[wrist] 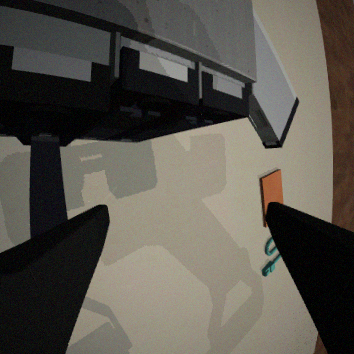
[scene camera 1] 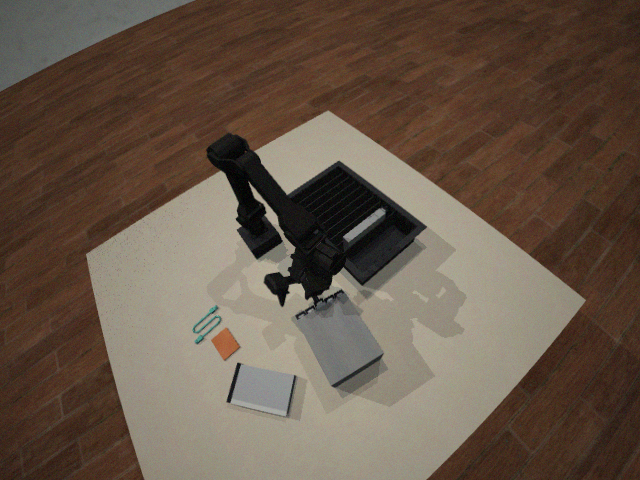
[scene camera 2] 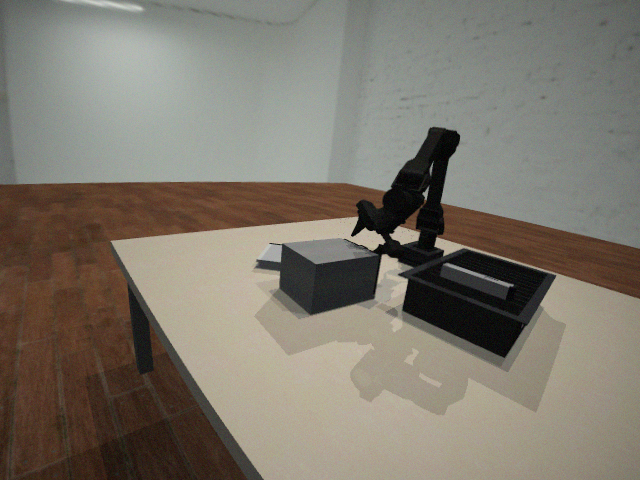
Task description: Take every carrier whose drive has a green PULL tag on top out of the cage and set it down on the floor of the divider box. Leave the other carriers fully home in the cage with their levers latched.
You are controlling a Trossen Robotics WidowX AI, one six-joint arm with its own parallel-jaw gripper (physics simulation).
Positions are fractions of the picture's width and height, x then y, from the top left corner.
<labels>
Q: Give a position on a black divider box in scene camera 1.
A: At 0.53,0.41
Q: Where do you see a grey notebook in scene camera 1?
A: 0.42,0.82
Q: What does the orange pad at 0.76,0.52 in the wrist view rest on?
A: The table.
</labels>
